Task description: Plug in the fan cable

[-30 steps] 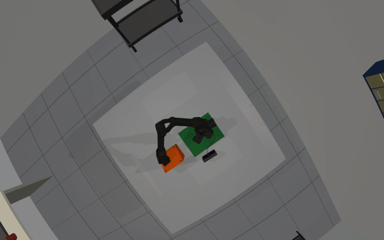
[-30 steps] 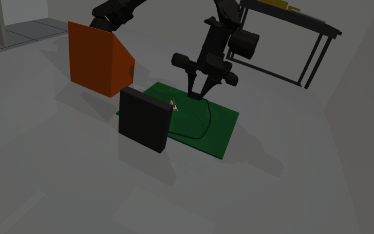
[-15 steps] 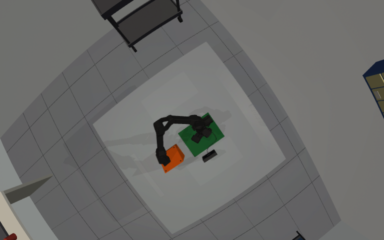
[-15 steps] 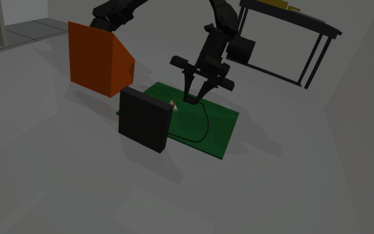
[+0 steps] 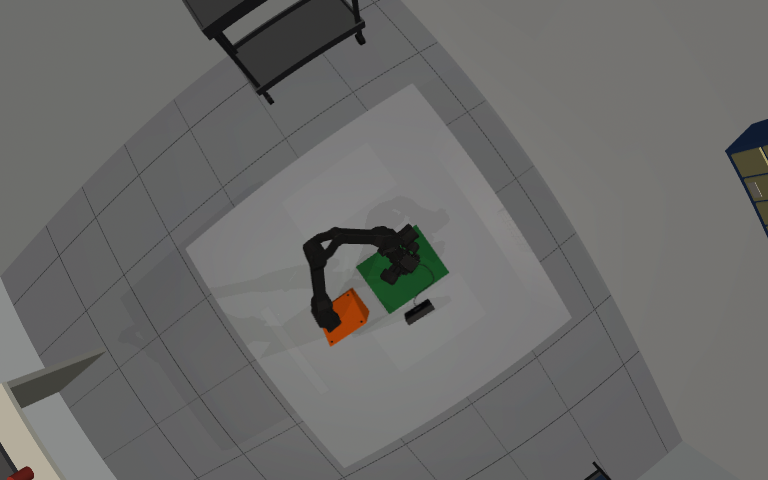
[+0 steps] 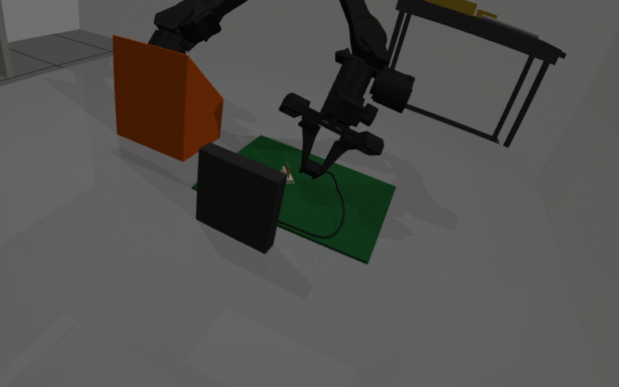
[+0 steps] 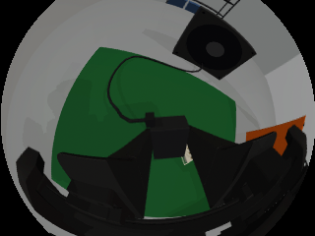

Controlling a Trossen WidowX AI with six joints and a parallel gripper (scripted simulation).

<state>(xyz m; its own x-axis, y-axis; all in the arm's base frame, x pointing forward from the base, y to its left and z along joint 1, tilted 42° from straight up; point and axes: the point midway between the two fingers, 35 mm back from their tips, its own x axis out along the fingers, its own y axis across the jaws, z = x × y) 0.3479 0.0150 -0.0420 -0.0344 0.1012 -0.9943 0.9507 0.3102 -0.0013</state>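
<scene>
Now: gripper tip 10 mm past the green board, 10 mm to the right of it and 60 mm above it. The rest, counted from my gripper tip: black plug: 10 mm to the left; black square fan: 60 mm behind, 150 mm to the right, 20 mm above; white four-pin header: 40 mm behind, 10 mm to the left, 40 mm below.
</scene>
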